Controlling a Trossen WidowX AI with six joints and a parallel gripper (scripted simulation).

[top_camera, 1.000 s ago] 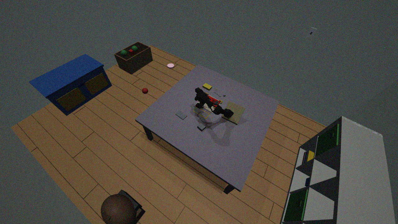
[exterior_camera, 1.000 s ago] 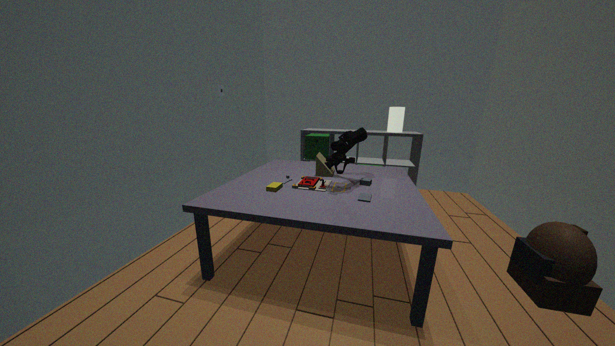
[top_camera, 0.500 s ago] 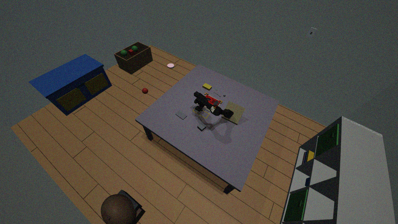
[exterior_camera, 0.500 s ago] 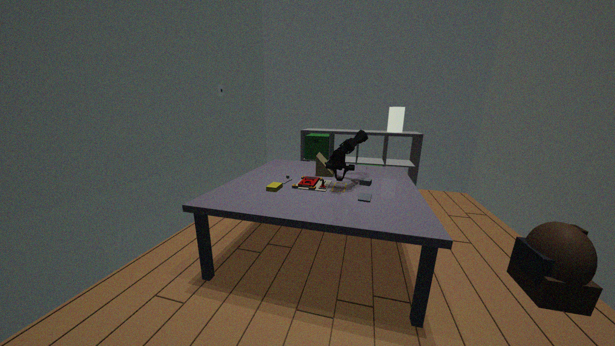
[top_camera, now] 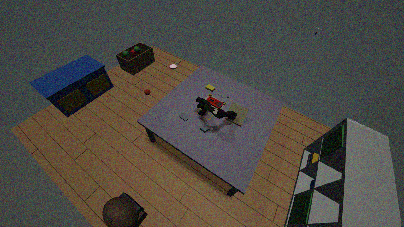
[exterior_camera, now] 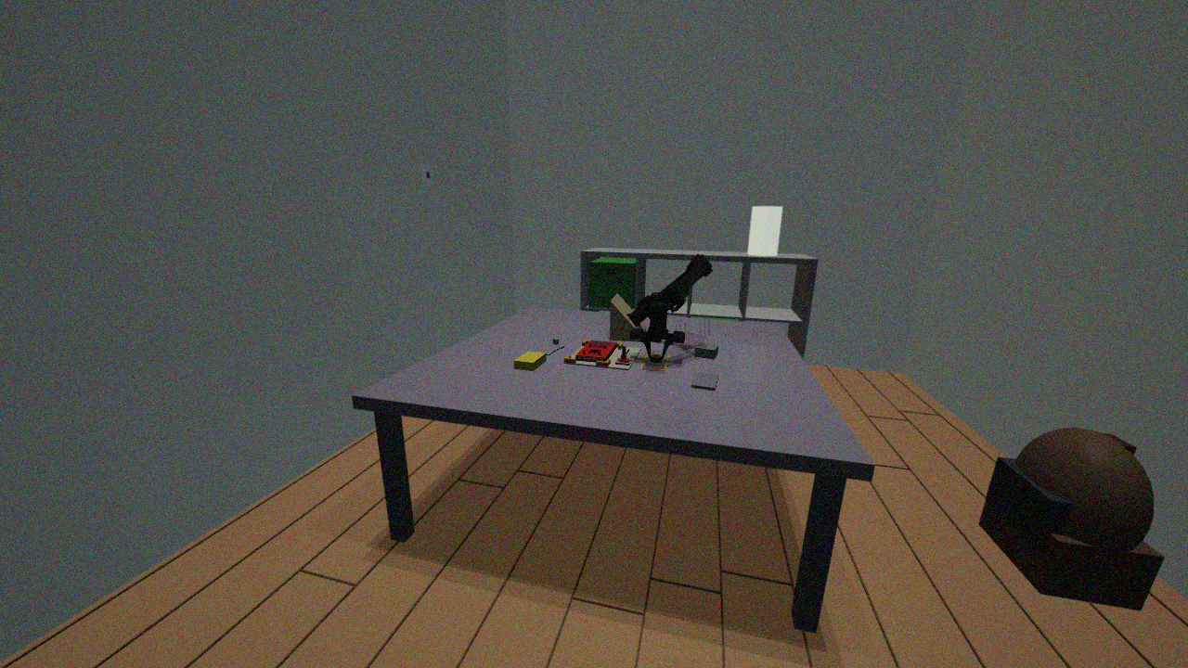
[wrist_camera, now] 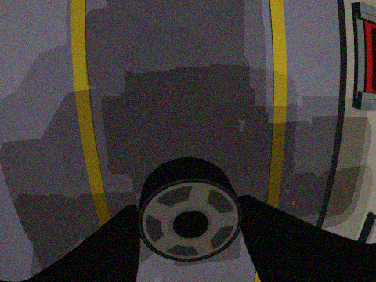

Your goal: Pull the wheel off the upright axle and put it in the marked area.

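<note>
Now: gripper tip right at the wheel. Round my gripper tip: yellow block (21 cm ahead, 38 cm to the right, 1 cm above); then axle (7 cm ahead, 10 cm to the right, 3 cm above).
</note>
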